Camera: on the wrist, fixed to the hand. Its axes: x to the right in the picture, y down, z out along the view.
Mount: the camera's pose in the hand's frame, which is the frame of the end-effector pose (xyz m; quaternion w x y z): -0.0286 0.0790 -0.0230 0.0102 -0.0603 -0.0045 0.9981
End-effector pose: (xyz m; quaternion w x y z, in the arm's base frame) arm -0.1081 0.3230 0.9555 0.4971 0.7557 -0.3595 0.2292
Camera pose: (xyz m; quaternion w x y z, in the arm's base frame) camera -0.1870 0.3336 0.9909 0.1797 0.3801 0.7740 -0.4734
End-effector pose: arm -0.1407 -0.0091 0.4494 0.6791 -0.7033 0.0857 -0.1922
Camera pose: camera -0.1646 -0.0244 0.3670 0.1567 0.0365 0.7114 0.6842
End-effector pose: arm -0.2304 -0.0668 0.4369 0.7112 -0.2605 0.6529 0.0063
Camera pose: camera -0.2835 0.0022 0.4347 0.0118 -0.6062 -0.2631 -0.7505
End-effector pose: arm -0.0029 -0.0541 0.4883 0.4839 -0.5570 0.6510 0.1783
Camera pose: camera -0.0863 -0.0311 0.4985 0.2037 -0.6157 -0.5497 -0.5266
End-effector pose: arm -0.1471 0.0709 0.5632 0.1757 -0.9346 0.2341 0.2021
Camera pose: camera -0.2036 0.0062 0.5776 0.2552 -0.2144 -0.9223 -0.1958
